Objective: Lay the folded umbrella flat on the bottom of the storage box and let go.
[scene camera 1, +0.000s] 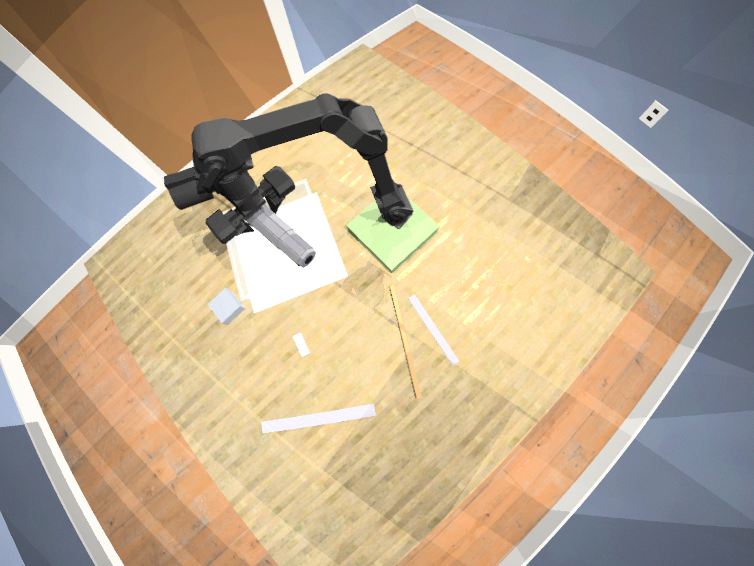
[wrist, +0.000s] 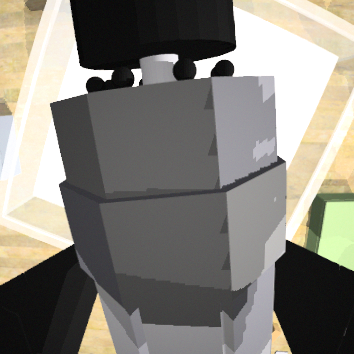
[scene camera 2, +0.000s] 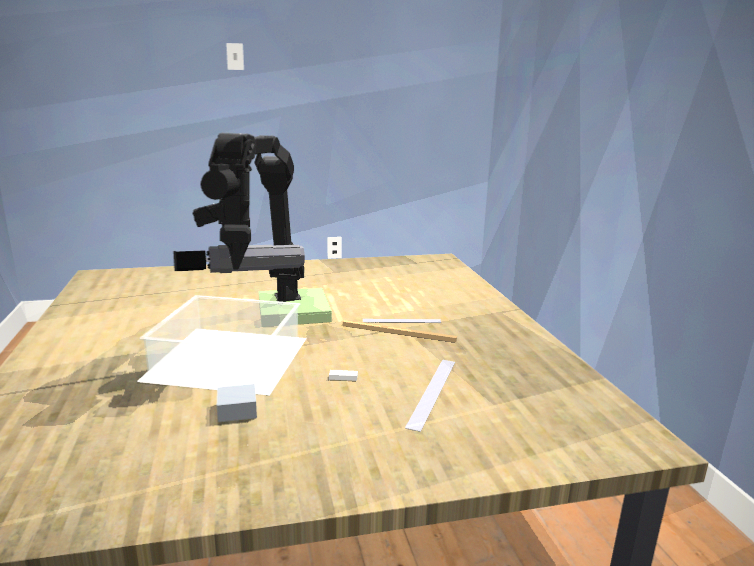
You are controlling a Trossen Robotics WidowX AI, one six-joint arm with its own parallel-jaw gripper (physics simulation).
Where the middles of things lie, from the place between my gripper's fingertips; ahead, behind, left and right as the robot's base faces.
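Picture my hand 17 cm above the storage box (scene camera 2: 221, 341), and it's 3 cm to the left of the box too.
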